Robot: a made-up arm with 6 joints. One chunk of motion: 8 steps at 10 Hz.
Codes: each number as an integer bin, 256 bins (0 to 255) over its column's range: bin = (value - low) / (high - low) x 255, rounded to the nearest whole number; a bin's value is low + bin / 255 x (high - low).
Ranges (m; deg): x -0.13..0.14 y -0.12..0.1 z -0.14..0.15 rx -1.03..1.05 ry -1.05..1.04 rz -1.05..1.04
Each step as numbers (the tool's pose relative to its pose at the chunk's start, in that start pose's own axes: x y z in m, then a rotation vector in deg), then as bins.
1 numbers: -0.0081 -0.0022 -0.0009 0.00 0.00 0.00
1 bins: 115 137 122 126 128 128
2 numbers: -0.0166 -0.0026 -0.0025 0.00 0.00 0.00
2 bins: 107 136 121 126 128 128
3 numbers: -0.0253 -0.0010 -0.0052 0.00 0.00 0.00
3 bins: 99 138 119 126 128 128
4 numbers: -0.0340 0.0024 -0.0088 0.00 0.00 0.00
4 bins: 91 142 115 126 128 128
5 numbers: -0.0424 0.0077 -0.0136 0.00 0.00 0.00
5 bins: 83 148 111 126 128 128
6 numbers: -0.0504 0.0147 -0.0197 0.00 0.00 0.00
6 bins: 75 156 106 126 128 128
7 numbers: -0.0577 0.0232 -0.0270 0.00 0.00 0.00
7 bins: 68 166 99 126 128 128
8 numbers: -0.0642 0.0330 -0.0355 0.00 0.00 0.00
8 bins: 62 177 92 126 128 128
